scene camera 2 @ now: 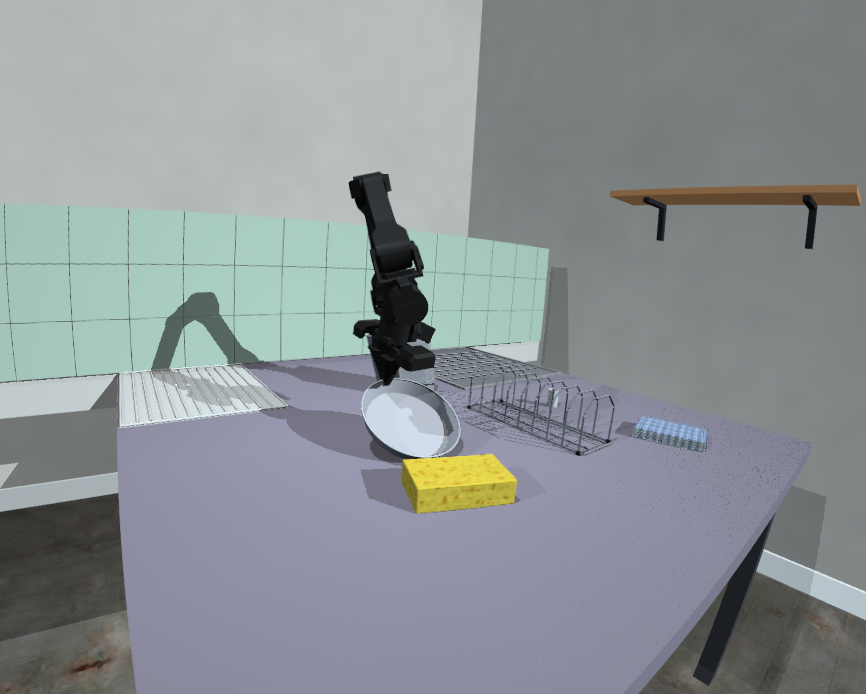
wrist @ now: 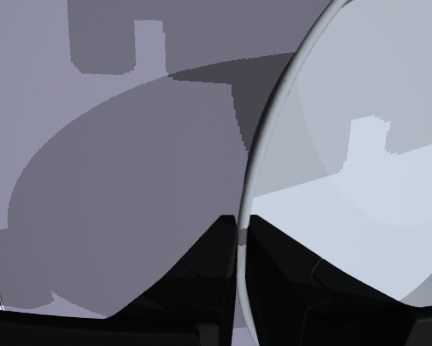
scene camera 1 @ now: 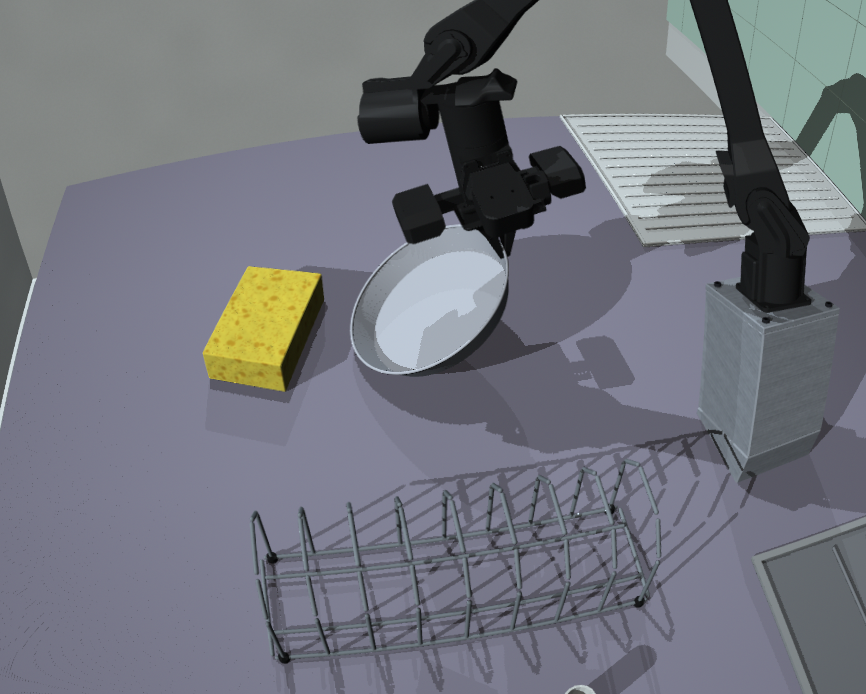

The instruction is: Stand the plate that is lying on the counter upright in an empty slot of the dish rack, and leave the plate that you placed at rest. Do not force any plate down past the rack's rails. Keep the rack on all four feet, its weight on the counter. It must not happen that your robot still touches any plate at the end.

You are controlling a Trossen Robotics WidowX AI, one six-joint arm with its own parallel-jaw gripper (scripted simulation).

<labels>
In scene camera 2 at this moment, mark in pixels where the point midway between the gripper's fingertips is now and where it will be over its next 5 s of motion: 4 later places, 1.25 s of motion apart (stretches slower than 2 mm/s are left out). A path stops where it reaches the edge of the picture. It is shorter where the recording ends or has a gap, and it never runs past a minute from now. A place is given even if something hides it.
My gripper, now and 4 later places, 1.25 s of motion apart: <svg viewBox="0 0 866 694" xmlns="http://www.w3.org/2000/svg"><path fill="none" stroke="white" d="M385 384L386 361L376 346L378 324L381 302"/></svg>
</labels>
